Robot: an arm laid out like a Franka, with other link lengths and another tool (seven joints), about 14 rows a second.
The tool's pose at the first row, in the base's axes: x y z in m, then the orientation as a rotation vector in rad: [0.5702 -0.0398 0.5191 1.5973 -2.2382 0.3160]
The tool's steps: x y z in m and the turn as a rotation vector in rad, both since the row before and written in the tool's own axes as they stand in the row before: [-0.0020 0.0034 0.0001 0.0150 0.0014 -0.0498]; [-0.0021 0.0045 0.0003 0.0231 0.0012 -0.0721]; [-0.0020 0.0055 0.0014 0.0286 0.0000 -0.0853]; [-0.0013 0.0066 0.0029 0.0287 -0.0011 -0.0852]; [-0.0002 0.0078 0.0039 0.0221 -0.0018 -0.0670]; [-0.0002 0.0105 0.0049 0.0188 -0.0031 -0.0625]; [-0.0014 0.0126 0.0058 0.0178 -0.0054 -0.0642]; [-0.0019 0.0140 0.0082 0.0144 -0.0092 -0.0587]
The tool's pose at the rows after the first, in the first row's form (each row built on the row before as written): [0.5676 -0.0370 0.5183 1.6571 -2.1961 0.3209]; [0.5637 -0.0340 0.5173 1.7431 -2.1335 0.3287]; [0.5585 -0.0316 0.5155 1.8437 -2.0569 0.3377]; [0.5518 -0.0308 0.5127 1.9420 -1.9770 0.3453]; [0.5437 -0.0320 0.5096 2.0174 -1.9118 0.3495]; [0.5330 -0.0342 0.5058 2.0857 -1.8492 0.3499]; [0.5201 -0.0365 0.5010 2.1543 -1.7837 0.3463]; [0.5058 -0.0404 0.4940 2.2165 -1.7239 0.3365]
